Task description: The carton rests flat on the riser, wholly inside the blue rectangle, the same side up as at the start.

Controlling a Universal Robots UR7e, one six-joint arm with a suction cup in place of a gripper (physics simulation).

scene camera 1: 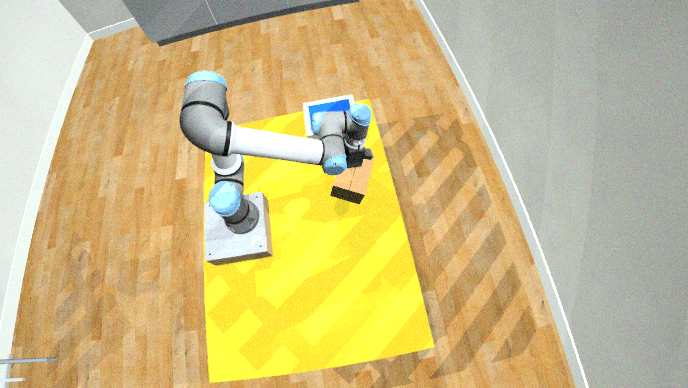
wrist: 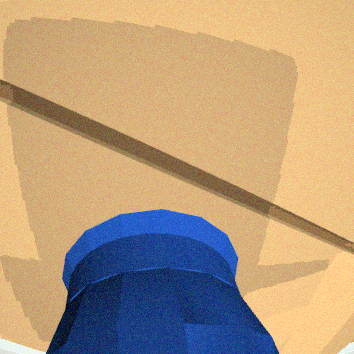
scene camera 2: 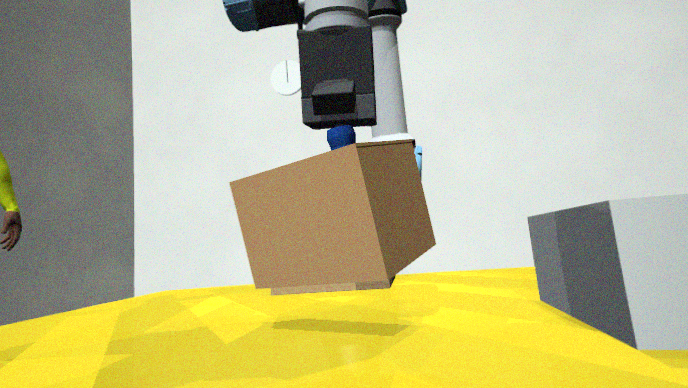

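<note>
The brown carton hangs tilted from my suction cup, which is on its seamed top face. Its underside is above the mat, with a shadow below. The riser shows a white border from above in scene camera 1 and a thin strip of wooden side beneath the carton in scene camera 2. The blue rectangle on its top is partly covered by my arm. In scene camera 1 the carton is on the near side of the riser. The suction cup is hidden there.
A yellow mat lies under the work area on the wooden floor. My arm's grey base block stands on it. A dark cabinet is at the back. A person's hand shows at the left edge.
</note>
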